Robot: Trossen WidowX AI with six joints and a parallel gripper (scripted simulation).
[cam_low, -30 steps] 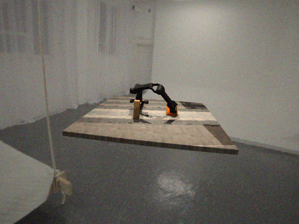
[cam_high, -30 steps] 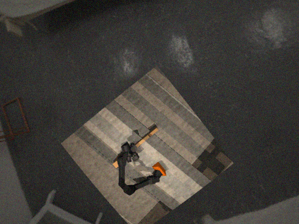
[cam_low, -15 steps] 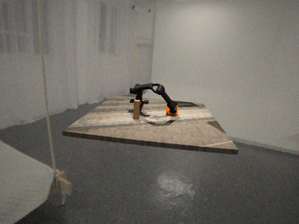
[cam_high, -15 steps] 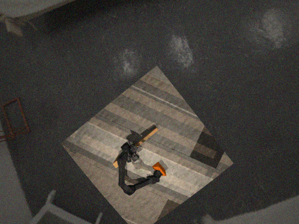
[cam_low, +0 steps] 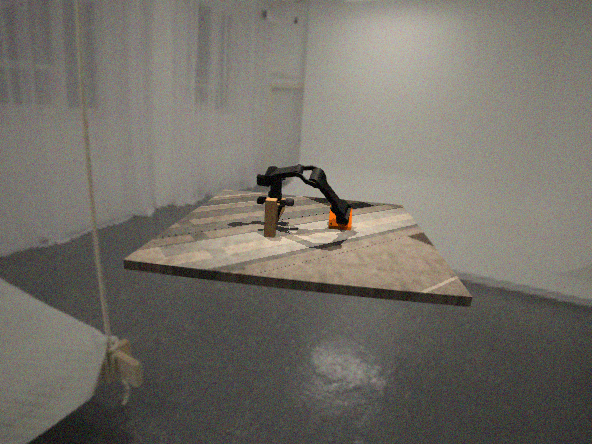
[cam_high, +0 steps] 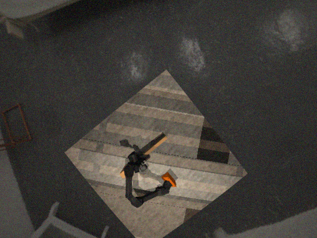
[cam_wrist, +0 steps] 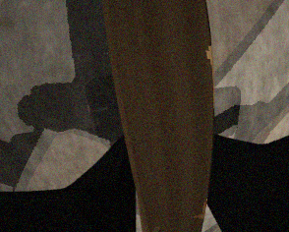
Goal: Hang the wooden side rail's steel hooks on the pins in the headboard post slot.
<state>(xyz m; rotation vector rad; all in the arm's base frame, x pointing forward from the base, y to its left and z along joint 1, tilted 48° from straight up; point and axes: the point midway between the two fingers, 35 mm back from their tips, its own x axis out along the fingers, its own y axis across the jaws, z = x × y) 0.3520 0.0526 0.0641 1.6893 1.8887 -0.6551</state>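
My gripper tip is now 1 cm past the headboard post, 15 cm to the right of it and 4 cm below it.
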